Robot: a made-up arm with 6 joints. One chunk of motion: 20 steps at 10 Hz.
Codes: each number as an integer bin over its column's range. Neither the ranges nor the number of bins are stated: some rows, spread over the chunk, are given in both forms.
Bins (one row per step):
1: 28 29 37 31 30 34
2: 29 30 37 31 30 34
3: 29 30 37 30 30 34
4: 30 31 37 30 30 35
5: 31 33 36 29 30 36
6: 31 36 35 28 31 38
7: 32 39 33 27 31 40
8: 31 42 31 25 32 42
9: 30 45 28 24 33 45
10: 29 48 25 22 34 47
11: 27 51 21 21 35 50
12: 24 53 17 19 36 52
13: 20 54 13 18 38 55
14: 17 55 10 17 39 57
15: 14 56 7 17 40 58
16: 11 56 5 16 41 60
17: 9 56 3 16 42 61
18: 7 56 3 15 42 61
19: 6 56 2 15 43 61
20: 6 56 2 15 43 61
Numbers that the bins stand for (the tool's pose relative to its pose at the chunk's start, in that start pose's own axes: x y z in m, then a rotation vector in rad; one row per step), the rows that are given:
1: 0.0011 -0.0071 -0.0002 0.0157 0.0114 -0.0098
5: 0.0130 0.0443 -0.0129 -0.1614 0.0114 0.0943
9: 0.0090 0.1986 -0.1144 -0.6043 0.2286 0.5629
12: -0.0148 0.3014 -0.2541 -1.0471 0.4457 0.9273
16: -0.0663 0.3400 -0.4065 -1.3129 0.8076 1.3438
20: -0.0862 0.3400 -0.4446 -1.4014 0.9524 1.3959
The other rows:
2: 0.0051 0.0057 -0.0002 0.0157 0.0114 -0.0098
3: 0.0051 0.0057 -0.0002 -0.0729 0.0114 -0.0098
4: 0.0090 0.0186 -0.0002 -0.0729 0.0114 0.0422
6: 0.0130 0.0829 -0.0256 -0.2500 0.0838 0.1984
7: 0.0170 0.1214 -0.0510 -0.3386 0.0838 0.3025
8: 0.0130 0.1600 -0.0763 -0.5157 0.1562 0.4067
10: 0.0051 0.2371 -0.1525 -0.7814 0.3010 0.6670
11: -0.0029 0.2757 -0.2033 -0.8700 0.3733 0.8232
13: -0.0306 0.3143 -0.3049 -1.1357 0.5905 1.0835
14: -0.0425 0.3271 -0.3430 -1.2243 0.6629 1.1876
15: -0.0544 0.3400 -0.3811 -1.2243 0.7352 1.2397
17: -0.0743 0.3400 -0.4319 -1.3129 0.8800 1.3959
18: -0.0822 0.3400 -0.4319 -1.4014 0.8800 1.3959
19: -0.0862 0.3400 -0.4446 -1.4014 0.9524 1.3959

